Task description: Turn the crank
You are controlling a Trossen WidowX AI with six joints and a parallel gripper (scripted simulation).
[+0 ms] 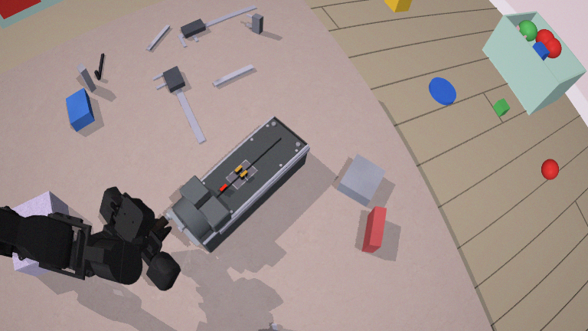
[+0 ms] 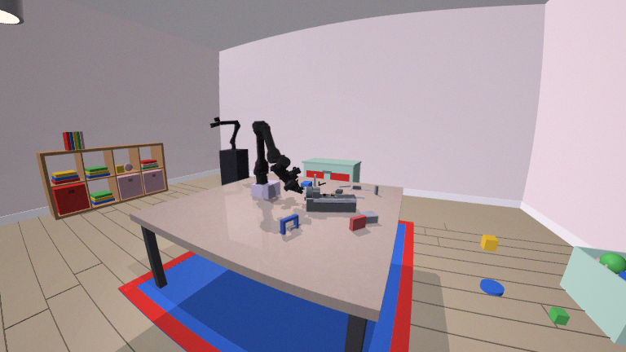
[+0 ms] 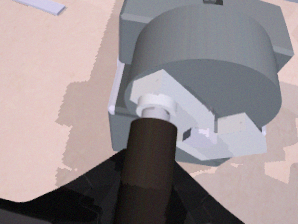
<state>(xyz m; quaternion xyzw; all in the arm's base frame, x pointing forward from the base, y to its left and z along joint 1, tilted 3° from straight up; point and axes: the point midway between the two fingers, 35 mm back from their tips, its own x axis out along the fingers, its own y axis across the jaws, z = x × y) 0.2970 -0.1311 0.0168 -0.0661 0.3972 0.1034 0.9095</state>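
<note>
Right now my gripper tip is 20 mm past the dark brown crank handle and 30 mm below it. Round my gripper tip: red pointer 120 mm ahead, 10 mm to the left; red block 320 mm ahead, 190 mm to the right, 60 mm below; grey block 360 mm ahead, 90 mm to the right, 70 mm below.
</note>
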